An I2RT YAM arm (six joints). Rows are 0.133 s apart.
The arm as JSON. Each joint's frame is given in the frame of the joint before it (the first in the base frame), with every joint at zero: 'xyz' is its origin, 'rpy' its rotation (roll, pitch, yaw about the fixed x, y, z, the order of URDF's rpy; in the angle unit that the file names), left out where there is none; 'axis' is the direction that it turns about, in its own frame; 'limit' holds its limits. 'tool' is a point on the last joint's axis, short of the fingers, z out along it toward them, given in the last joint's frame.
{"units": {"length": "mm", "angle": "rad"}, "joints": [
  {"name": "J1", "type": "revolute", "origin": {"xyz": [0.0, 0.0, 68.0]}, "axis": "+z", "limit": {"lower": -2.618, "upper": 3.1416}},
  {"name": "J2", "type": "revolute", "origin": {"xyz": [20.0, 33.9, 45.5]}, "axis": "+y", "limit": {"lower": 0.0, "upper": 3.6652}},
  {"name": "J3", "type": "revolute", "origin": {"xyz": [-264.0, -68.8, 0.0]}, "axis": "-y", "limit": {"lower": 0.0, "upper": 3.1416}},
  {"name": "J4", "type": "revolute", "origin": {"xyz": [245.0, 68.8, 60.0]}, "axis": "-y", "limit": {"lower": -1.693, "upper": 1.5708}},
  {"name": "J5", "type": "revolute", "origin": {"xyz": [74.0, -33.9, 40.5]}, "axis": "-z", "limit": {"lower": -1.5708, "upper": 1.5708}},
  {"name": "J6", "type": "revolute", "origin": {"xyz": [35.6, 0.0, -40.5]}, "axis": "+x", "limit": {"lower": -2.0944, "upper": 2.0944}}
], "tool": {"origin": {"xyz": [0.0, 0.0, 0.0], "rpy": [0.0, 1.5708, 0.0]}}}
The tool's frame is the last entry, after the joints.
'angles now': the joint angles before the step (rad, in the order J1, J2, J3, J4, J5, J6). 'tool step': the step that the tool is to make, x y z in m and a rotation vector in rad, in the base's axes. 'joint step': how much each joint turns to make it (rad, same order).
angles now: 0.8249 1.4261 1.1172 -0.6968 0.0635 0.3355
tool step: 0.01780 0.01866 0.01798 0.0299 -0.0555 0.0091
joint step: 0.0000 0.0752 0.1232 0.0130 0.0119 -0.0190
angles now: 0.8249 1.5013 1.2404 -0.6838 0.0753 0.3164
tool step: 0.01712 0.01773 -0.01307 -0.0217 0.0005 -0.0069
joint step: 0.0000 0.1011 0.0511 0.0339 0.0157 -0.0027
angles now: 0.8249 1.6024 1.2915 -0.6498 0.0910 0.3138
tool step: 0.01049 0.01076 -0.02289 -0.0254 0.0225 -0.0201
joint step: 0.0000 0.0774 0.0004 0.0416 0.0118 0.0164
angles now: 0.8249 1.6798 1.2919 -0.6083 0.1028 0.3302
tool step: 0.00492 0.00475 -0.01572 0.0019 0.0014 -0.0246
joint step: 0.0000 0.0367 -0.0214 0.0561 0.0114 0.0221
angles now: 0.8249 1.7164 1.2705 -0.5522 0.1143 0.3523
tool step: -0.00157 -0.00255 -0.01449 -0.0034 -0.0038 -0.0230
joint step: 0.0000 0.0027 -0.0557 0.0565 0.0168 0.0167
